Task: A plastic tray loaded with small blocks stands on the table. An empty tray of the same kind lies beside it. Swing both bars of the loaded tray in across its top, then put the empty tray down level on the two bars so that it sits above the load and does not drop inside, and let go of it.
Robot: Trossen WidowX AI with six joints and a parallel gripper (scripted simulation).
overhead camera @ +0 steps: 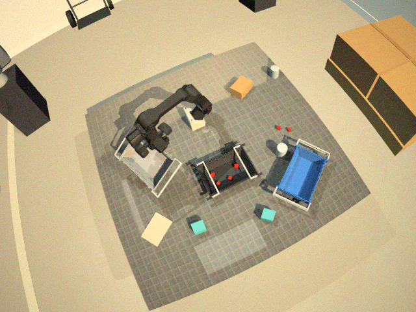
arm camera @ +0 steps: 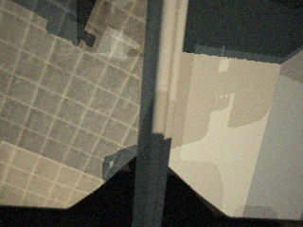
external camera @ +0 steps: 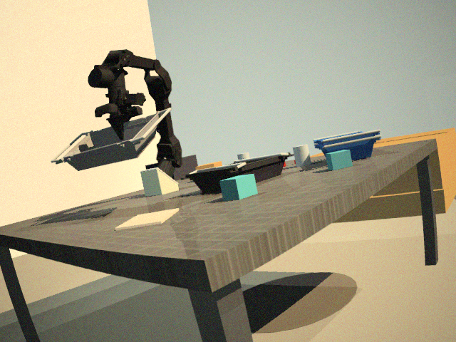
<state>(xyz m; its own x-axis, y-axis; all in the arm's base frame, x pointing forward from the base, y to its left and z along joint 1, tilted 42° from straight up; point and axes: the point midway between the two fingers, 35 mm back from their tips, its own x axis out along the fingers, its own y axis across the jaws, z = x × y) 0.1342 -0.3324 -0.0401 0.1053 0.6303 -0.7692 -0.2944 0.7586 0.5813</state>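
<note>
Right now my gripper tip is 20 mm short of the grey tray and 70 mm to the left of it. Round my gripper tip: cream flat plate: 280 mm ahead, 210 mm to the right, 190 mm below.
</note>
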